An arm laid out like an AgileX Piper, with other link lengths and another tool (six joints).
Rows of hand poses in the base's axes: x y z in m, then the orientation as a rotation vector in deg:
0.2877 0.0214 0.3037 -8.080 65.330 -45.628
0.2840 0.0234 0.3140 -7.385 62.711 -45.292
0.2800 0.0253 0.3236 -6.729 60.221 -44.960
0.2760 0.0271 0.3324 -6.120 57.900 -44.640
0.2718 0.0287 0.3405 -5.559 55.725 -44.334
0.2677 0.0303 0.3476 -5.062 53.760 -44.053
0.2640 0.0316 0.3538 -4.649 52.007 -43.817
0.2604 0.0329 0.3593 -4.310 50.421 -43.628
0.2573 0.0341 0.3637 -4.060 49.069 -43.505
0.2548 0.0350 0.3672 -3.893 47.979 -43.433
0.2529 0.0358 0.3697 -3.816 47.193 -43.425
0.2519 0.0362 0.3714 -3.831 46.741 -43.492
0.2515 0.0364 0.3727 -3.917 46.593 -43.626
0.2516 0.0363 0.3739 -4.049 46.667 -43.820
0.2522 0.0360 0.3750 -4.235 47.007 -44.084
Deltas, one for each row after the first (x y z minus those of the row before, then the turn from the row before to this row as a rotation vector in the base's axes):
-0.0037 0.0020 0.0103 -0.163 -2.638 0.455
-0.0040 0.0019 0.0096 -0.156 -2.509 0.433
-0.0040 0.0018 0.0088 -0.146 -2.340 0.403
-0.0042 0.0016 0.0081 -0.144 -2.191 0.378
-0.0041 0.0016 0.0071 -0.137 -1.978 0.341
-0.0037 0.0013 0.0062 -0.154 -1.753 0.298
-0.0036 0.0013 0.0055 -0.178 -1.573 0.257
-0.0031 0.0012 0.0044 -0.199 -1.325 0.197
-0.0025 0.0009 0.0035 -0.199 -1.054 0.145
-0.0019 0.0008 0.0025 -0.196 -0.742 0.080
-0.0010 0.0004 0.0017 -0.188 -0.401 0.003
-0.0004 0.0002 0.0013 -0.169 -0.095 -0.070
0.0001 -0.0001 0.0012 -0.154 0.126 -0.136
0.0006 -0.0003 0.0011 -0.135 0.392 -0.214

